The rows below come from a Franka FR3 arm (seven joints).
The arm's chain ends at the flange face. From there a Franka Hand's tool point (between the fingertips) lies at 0.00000 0.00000 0.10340 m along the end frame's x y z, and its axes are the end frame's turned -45 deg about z.
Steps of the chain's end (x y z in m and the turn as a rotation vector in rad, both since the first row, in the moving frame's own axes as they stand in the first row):
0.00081 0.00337 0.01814 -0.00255 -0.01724 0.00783
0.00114 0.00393 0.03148 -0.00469 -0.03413 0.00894
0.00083 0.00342 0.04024 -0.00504 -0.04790 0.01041
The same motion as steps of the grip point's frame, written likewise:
-0.00325 0.00188 0.01812 0.01039 -0.01399 0.00783
-0.00480 0.00142 0.03142 0.02082 -0.02745 0.00894
-0.00568 -0.00015 0.04012 0.03031 -0.03743 0.01041

